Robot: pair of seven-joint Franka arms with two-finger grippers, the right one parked.
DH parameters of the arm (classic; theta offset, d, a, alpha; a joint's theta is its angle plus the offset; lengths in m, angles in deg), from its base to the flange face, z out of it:
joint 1: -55.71 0.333 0 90
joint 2: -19.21 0 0 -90
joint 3: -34.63 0.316 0.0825 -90
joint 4: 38.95 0 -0.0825 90
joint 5: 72.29 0.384 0 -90
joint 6: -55.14 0 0.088 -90
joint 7: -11.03 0.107 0 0
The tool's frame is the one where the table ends.
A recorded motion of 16 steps. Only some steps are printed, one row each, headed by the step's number.
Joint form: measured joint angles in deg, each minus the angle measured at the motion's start. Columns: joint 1, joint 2, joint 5, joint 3, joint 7, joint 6, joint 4.
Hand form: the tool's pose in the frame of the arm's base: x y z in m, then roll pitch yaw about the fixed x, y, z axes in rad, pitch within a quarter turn. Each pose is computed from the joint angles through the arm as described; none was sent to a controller.
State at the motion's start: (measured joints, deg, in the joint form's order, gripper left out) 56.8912 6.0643 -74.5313 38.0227 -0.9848 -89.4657 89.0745
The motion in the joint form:
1: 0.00 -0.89 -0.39 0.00 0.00 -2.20 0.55
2: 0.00 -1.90 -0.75 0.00 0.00 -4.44 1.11
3: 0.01 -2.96 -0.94 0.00 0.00 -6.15 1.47
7: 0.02 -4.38 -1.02 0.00 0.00 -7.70 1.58
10: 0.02 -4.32 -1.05 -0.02 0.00 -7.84 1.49
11: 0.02 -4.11 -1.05 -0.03 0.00 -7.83 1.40
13: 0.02 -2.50 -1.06 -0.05 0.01 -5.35 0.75
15: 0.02 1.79 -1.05 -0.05 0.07 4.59 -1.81
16: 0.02 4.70 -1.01 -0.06 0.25 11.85 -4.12
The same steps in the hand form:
1: 0.5492 0.0446 0.2645 3.1129 -0.0692 0.3257
2: 0.5483 0.0450 0.2548 3.1089 -0.0803 0.3318
3: 0.5473 0.0454 0.2451 3.1080 -0.0854 0.3353
7: 0.5469 0.0458 0.2334 3.1097 -0.0862 0.3369
10: 0.5479 0.0457 0.2348 3.1081 -0.0910 0.3371
11: 0.5488 0.0457 0.2374 3.1066 -0.0958 0.3371
13: 0.5513 0.0452 0.2530 3.1039 -0.0911 0.3361
15: 0.5539 0.0437 0.2958 3.1060 -0.0361 0.3303
16: 0.5545 0.0426 0.3295 3.1075 0.0001 0.3222

